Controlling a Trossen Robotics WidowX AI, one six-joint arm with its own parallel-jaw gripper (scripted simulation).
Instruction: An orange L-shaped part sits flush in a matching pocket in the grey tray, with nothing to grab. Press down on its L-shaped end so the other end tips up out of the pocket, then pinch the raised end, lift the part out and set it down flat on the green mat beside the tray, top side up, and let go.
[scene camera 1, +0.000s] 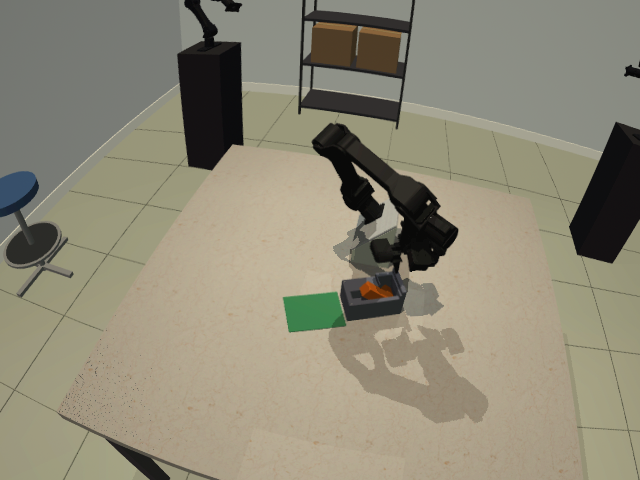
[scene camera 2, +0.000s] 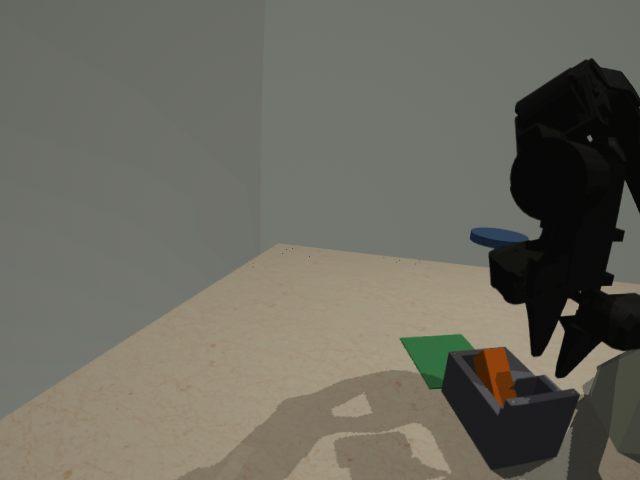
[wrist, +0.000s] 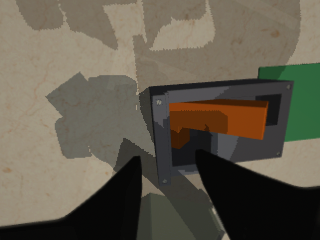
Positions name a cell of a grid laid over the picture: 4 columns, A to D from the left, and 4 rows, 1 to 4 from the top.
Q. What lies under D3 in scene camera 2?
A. My gripper.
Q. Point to an orange L-shaped part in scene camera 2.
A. D4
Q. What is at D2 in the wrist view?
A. An orange L-shaped part.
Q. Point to my gripper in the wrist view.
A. C3
